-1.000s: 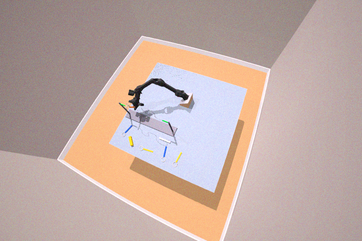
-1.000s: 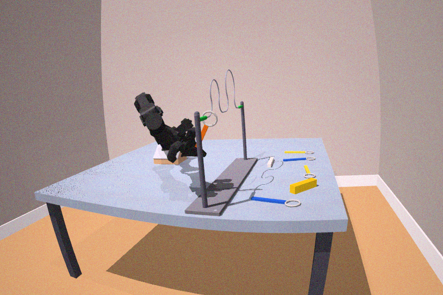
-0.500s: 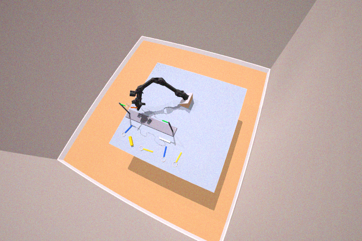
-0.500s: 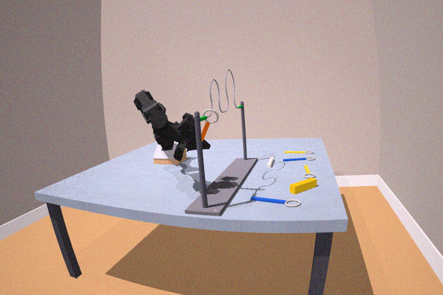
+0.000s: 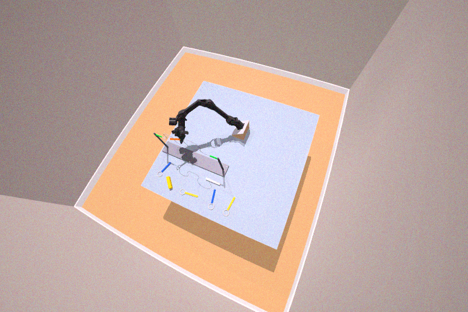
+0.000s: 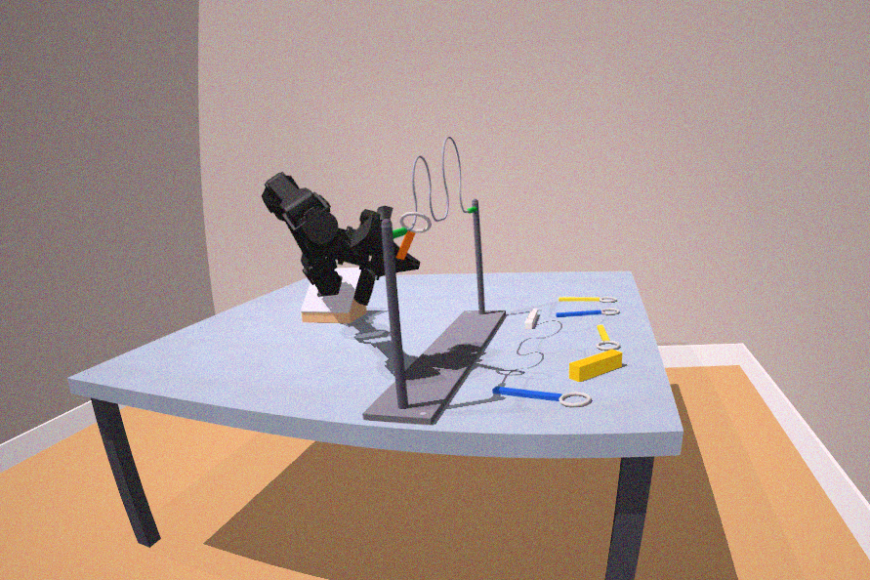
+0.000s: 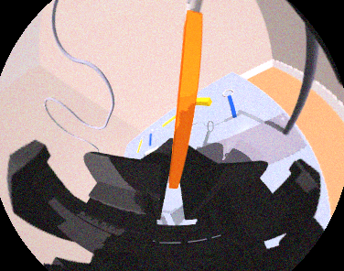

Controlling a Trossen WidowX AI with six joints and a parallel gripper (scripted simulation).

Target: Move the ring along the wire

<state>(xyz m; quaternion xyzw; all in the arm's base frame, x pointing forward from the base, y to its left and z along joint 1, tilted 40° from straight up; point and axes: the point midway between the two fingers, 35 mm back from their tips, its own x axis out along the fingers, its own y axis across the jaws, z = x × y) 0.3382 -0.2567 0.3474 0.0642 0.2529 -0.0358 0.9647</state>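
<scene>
Now: the ring with orange handle 6 cm to the right of my gripper tip and 6 cm above it. Also, from my gripper tip: yellow block 32 cm ahead, 4 cm to the right, 18 cm below; ring with blue handle 24 cm ahead, 16 cm to the right, 19 cm below; white bar 18 cm ahead, 33 cm to the left, 19 cm below.
</scene>
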